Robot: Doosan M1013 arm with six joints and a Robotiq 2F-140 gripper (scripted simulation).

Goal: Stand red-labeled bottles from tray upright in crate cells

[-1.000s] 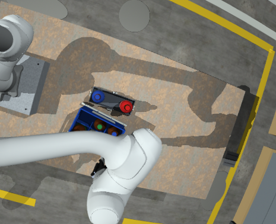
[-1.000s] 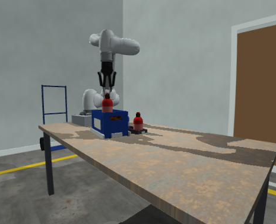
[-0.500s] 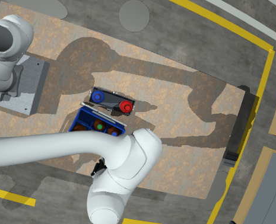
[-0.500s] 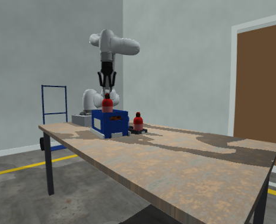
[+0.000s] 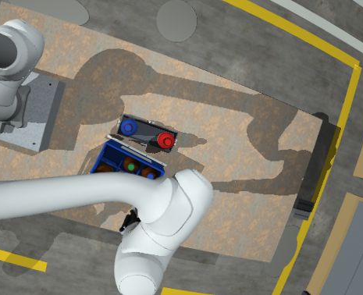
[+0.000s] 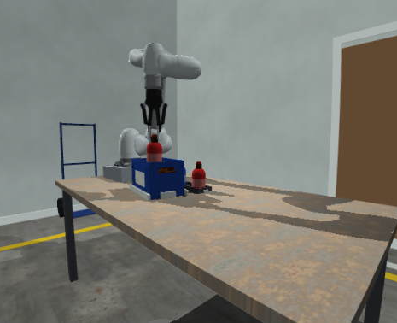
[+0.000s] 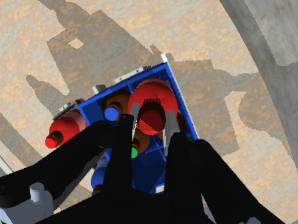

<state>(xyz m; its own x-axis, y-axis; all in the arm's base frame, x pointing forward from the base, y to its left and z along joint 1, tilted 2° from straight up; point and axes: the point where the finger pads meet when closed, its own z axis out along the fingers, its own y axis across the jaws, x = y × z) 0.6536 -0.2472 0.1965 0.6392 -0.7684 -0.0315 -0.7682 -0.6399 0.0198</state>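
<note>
My hand is 9 cm above the red bottle. From my hand the other things lie so: blue-capped bottle (11 cm behind, 26 cm to the left, 23 cm below); then red-labeled bottle (6 cm ahead, 24 cm to the left, 23 cm below); then blue crate (8 cm behind, 6 cm to the left, 23 cm below).
</note>
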